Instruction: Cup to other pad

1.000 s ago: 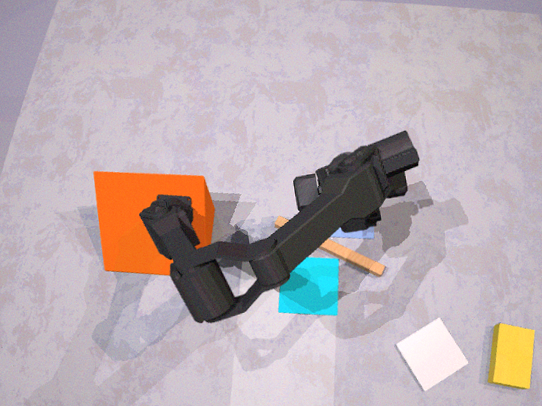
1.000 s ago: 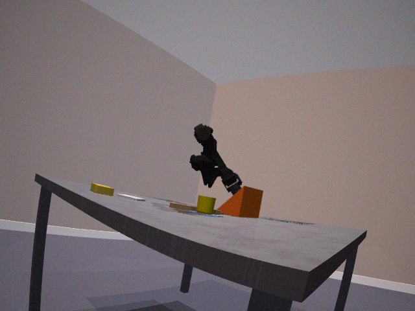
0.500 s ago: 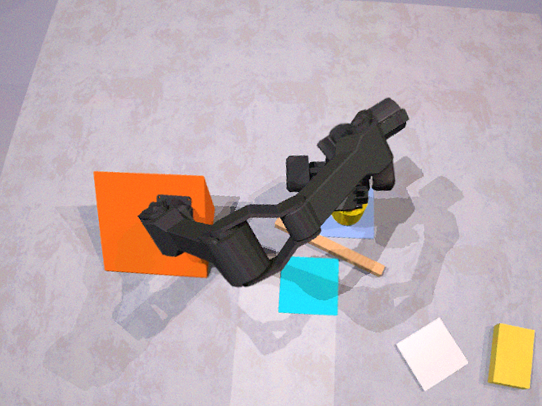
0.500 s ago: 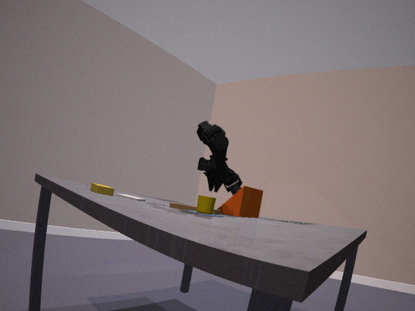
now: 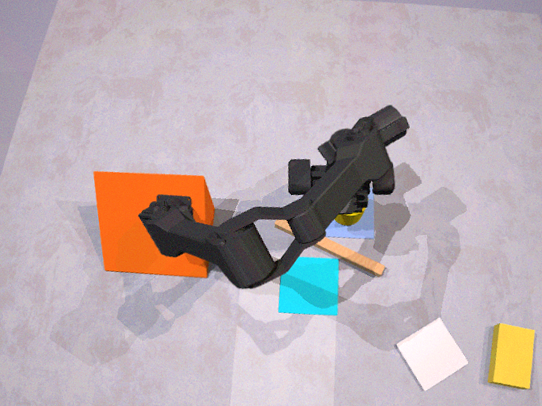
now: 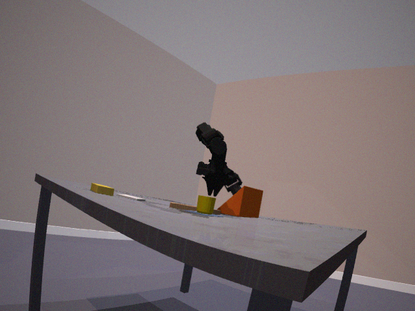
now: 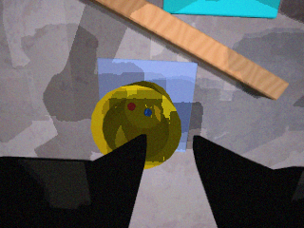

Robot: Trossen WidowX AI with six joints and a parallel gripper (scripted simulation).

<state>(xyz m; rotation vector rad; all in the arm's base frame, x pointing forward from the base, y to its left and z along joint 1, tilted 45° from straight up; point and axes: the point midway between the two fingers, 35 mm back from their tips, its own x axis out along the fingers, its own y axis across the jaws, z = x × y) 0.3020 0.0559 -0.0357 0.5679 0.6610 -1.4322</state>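
Right now my gripper tip is 40 mm above the yellow cup and 20 mm short of it. The rest, counted from my gripper tip: pale blue pad 90 mm below, 30 mm ahead; red marble 60 mm below, 40 mm ahead, 10 mm to the right; wooden bar 80 mm to the right, 80 mm below, 10 mm behind.
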